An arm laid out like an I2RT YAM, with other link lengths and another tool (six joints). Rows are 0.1 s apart.
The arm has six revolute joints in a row. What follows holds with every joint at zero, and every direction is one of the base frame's.
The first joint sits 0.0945 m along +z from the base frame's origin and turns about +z.
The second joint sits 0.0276 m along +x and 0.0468 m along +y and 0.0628 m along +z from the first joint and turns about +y.
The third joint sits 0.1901 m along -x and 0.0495 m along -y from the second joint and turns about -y.
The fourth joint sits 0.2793 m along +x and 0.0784 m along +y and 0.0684 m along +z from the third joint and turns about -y.
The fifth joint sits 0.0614 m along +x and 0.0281 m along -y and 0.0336 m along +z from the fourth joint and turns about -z.
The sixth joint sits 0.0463 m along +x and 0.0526 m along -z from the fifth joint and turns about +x.
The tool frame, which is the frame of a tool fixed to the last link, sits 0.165 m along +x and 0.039 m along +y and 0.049 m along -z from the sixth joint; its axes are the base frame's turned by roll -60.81, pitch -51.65 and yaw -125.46 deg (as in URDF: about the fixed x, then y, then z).
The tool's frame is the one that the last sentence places.
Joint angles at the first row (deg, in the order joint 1, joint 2, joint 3, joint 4, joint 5, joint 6):
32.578, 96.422, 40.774, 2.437, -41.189, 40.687
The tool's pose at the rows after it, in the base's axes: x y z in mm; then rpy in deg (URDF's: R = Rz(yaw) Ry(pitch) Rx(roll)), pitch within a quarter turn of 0, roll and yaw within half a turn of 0:
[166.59 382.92 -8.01 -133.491 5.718 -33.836]
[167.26 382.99 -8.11 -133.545 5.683 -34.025]
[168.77 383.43 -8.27 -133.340 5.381 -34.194]
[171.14 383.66 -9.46 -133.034 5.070 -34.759]
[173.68 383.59 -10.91 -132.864 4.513 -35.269]
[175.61 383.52 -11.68 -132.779 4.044 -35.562]
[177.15 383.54 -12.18 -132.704 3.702 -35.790]
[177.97 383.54 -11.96 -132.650 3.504 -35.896]
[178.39 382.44 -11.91 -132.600 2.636 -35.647]
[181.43 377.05 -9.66 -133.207 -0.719 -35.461]
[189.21 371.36 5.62 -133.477 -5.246 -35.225]
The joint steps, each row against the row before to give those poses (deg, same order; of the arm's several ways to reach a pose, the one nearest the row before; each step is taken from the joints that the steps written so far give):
0.000, -0.022, 0.000, 0.001, 0.066, 0.394
-0.001, -0.021, 0.001, 0.042, 0.152, 0.151
0.023, 0.001, 0.001, 0.350, 0.285, 0.067
-0.022, -0.003, -0.374, 1.071, 0.481, 0.460
0.000, -0.042, -0.219, 0.658, 0.678, 0.174
-0.001, -0.046, -0.023, 0.217, 0.501, -0.023
0.001, -0.020, 0.003, 0.174, 0.372, 0.002
0.000, -0.133, -0.001, -0.024, 0.196, -0.024
0.000, -0.521, 0.002, -0.696, 0.460, -0.873
0.022, -2.907, 0.043, -3.913, 2.514, -2.754
-0.022, -5.181, 1.224, -6.842, 3.256, -3.389

